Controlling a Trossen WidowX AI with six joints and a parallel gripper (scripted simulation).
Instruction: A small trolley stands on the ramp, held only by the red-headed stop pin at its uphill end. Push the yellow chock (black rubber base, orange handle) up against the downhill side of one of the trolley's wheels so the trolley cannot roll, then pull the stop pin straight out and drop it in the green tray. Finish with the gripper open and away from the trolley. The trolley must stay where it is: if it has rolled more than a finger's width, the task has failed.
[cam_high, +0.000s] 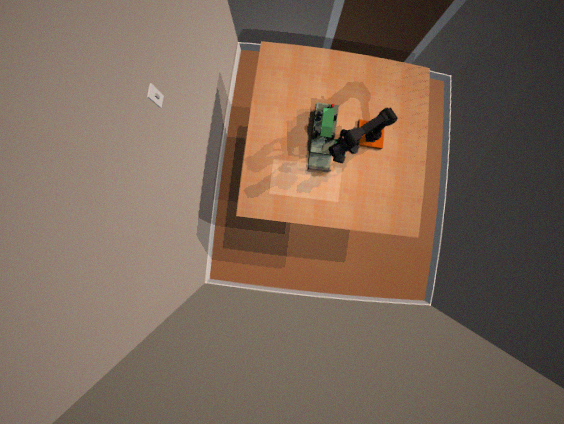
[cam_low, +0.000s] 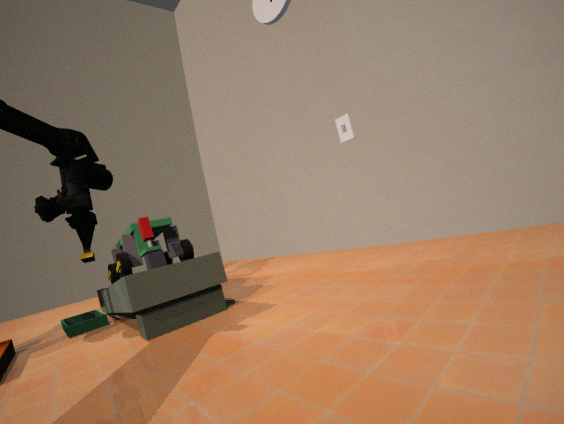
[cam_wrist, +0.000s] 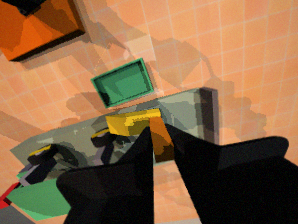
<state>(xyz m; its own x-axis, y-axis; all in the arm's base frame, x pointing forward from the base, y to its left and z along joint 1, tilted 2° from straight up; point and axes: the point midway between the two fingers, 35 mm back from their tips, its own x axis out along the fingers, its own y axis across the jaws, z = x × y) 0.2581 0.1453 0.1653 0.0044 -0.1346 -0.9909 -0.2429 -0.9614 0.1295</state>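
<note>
The red-headed stop pin is 40 mm ahead of my gripper tip, 290 mm to the right of it and 20 mm below it. From my gripper tip the other things lie so: yellow chock: 10 mm behind, 20 mm to the right, 10 mm below; trolley: 70 mm ahead, 170 mm to the right, 40 mm below; green tray: 50 mm behind, 60 mm to the right, 160 mm below.
</note>
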